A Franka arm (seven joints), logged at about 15 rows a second.
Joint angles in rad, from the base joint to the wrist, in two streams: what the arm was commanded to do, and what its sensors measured. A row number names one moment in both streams.
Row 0, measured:
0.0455 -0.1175 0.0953 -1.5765 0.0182 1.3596 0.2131
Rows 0 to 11, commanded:
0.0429 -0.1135 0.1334 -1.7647 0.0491 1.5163 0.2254
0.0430 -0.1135 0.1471 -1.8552 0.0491 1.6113 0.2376
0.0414 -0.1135 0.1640 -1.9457 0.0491 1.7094 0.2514
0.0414 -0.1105 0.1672 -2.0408 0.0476 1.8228 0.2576
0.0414 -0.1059 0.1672 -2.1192 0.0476 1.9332 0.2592
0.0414 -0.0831 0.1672 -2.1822 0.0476 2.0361 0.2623
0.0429 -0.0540 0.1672 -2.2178 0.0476 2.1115 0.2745
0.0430 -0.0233 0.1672 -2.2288 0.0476 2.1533 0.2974
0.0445 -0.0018 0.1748 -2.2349 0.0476 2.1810 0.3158
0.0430 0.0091 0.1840 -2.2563 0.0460 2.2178 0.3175
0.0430 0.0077 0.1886 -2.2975 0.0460 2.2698 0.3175
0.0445 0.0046 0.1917 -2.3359 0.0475 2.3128 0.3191
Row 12, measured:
0.0455 0.0245 0.1759 -2.2684 0.0307 2.2369 0.2920
